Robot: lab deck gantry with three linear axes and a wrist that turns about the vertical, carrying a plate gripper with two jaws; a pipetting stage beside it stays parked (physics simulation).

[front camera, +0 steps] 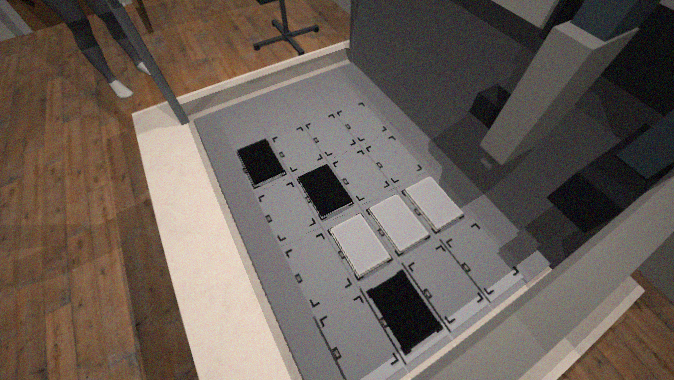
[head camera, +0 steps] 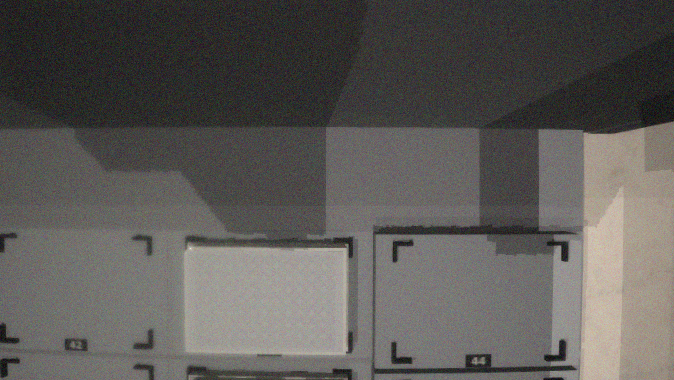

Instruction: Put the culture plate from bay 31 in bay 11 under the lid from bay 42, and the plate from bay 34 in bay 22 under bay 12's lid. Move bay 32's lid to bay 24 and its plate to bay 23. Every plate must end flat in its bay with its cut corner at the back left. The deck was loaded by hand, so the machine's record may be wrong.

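Where they show: gripper, fingertip midpoint: (front camera: pixel 541 229); robot's base, link origin: (front camera: pixel 238 153).
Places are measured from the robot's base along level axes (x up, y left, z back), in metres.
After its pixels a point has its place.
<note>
A black-topped stack (front camera: pixel 261 162) {x 0.016, y 0.043, z -0.074 m} sits in bay 11 and another black-topped stack (front camera: pixel 325 191) {x 0.017, y 0.147, z -0.238 m} in bay 22. A pale plate (front camera: pixel 360 245) {x 0.014, y 0.148, z -0.399 m} lies in bay 23, and a low black lid (front camera: pixel 405 312) {x 0.022, y 0.148, z -0.562 m} in bay 24. Bays 31, 34, 42, 12 and 32 hold no plate or lid. Cut corners are too small to make out. What looks like the gripper's dark body (front camera: pixel 585 202) {x 0.330, y 0.323, z -0.579 m} is behind the bays at the right in the front view; its jaws cannot be made out, and it does not show in the head view.
A pale plate (front camera: pixel 398 223) {x 0.014, y 0.253, z -0.398 m} lies in bay 33 and another pale plate (front camera: pixel 433 203) {x 0.014, y 0.359, z -0.398 m} (head camera: pixel 266 300) {x 0.014, y 0.365, z -0.393 m} in bay 43. A grey block (front camera: pixel 555 95) {x 0.407, y 0.327, z -0.473 m} of the pipetting stage hangs at the upper right. A cream rim (front camera: pixel 165 175) {x -0.010, y -0.201, z 0.040 m} (head camera: pixel 602 280) {x -0.010, y 0.372, z -0.677 m} borders the deck.
</note>
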